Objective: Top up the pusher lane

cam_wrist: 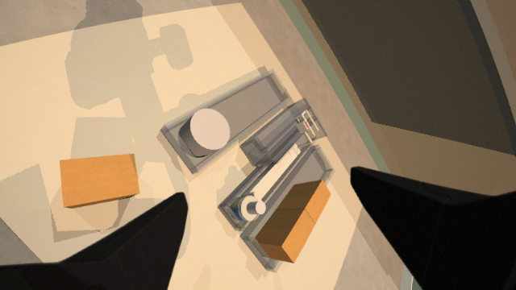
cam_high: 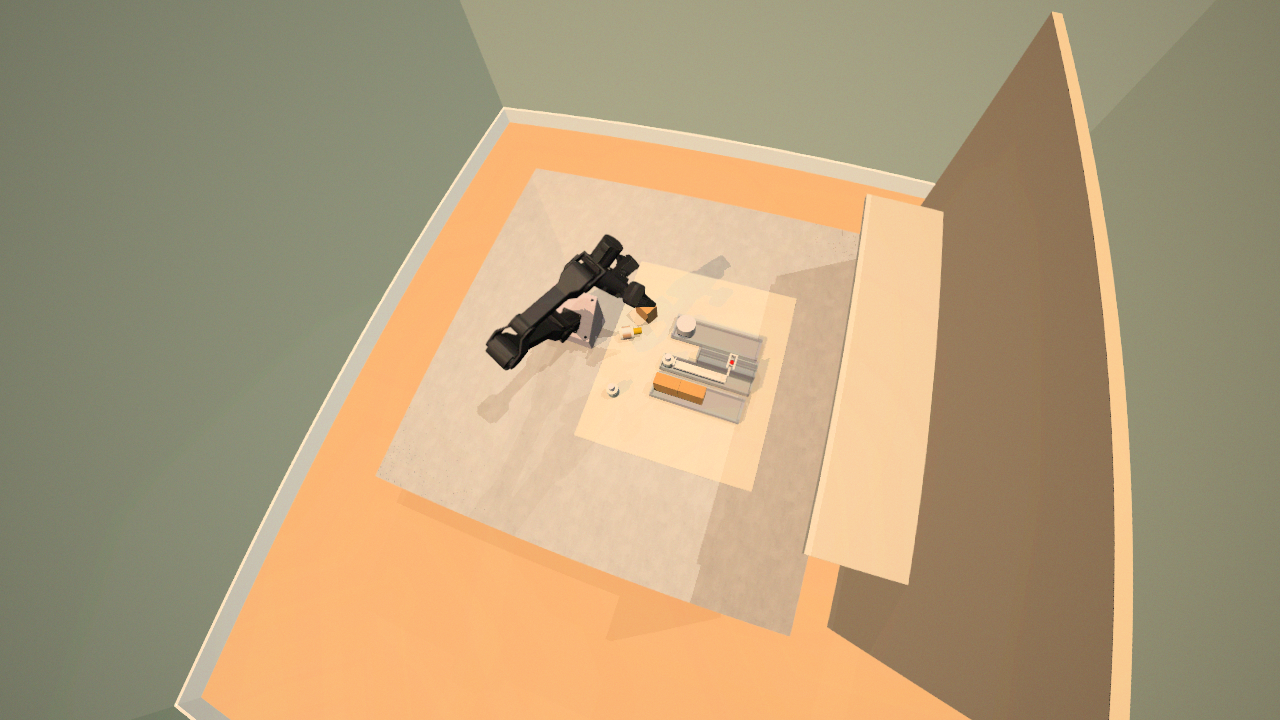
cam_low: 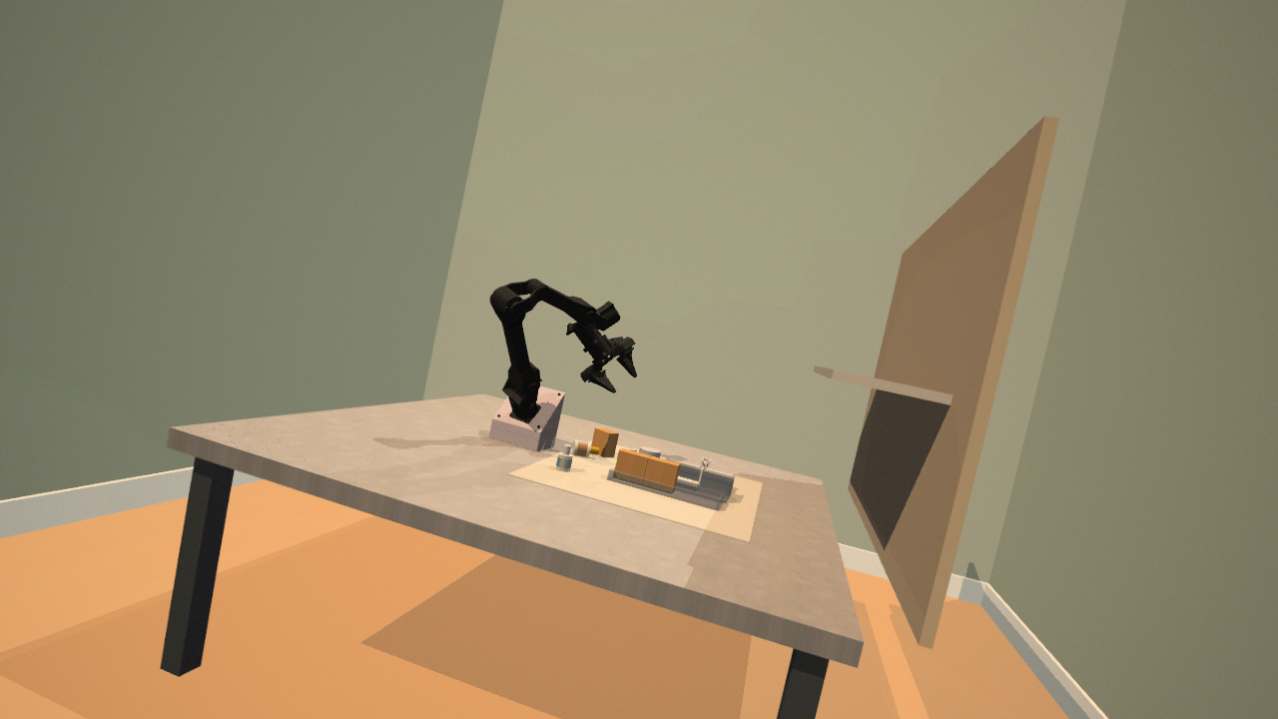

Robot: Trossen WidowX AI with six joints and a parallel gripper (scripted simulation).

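My gripper tip is now 90 mm short of the grey lid, 60 mm to the right of it and 190 mm above it. Round my gripper tip: grey lane rack (230 mm ahead, 30 mm to the right, 200 mm below).
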